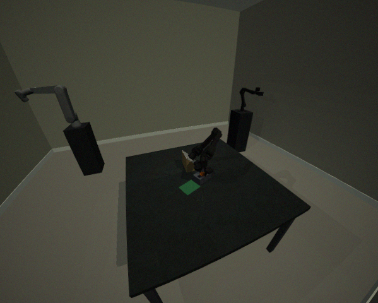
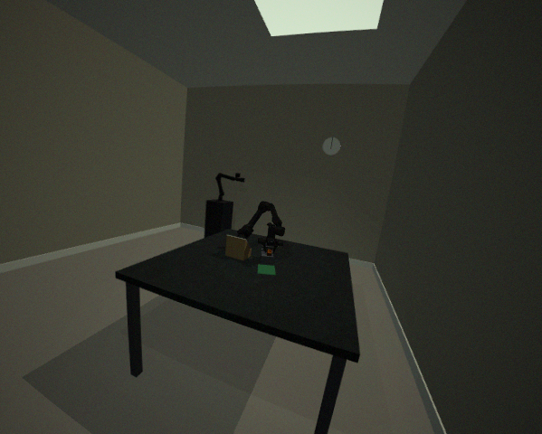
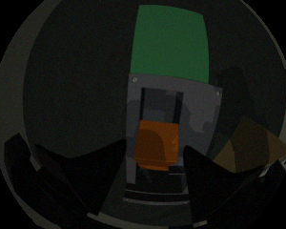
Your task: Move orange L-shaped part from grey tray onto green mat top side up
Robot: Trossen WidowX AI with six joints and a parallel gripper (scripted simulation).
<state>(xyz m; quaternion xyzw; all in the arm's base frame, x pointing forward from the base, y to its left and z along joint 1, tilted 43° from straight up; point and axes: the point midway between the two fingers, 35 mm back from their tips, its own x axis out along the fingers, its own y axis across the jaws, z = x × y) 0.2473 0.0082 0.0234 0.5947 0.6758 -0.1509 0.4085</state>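
Now: the orange L-shaped part 30 mm to the left of my gripper tip, 30 mm below it and 30 mm behind it. From my gripper tip the other things lie so: green mat 140 mm to the right, 80 mm below, 40 mm ahead.
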